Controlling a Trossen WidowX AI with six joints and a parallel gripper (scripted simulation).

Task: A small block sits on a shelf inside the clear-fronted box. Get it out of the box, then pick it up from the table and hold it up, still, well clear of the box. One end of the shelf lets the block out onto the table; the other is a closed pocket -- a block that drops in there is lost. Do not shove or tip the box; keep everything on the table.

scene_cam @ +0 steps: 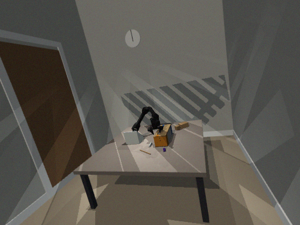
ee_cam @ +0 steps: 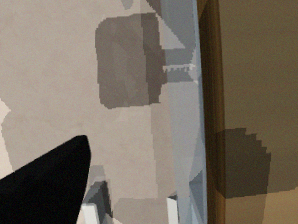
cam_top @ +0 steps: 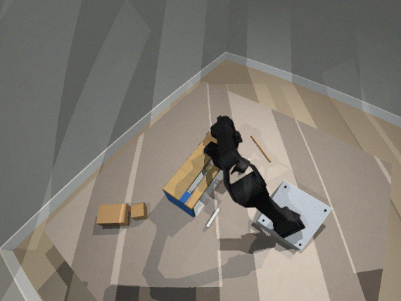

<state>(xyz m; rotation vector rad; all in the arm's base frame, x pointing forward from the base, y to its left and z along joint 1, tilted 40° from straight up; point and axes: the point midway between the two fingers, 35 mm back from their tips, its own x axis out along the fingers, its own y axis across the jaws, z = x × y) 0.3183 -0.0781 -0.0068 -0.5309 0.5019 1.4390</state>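
The box lies 40 mm ahead of my gripper tip, 30 mm to the left of it and 30 mm below it. Also, from my gripper tip: wooden stick (270 mm to the right, 90 mm behind, 80 mm below).
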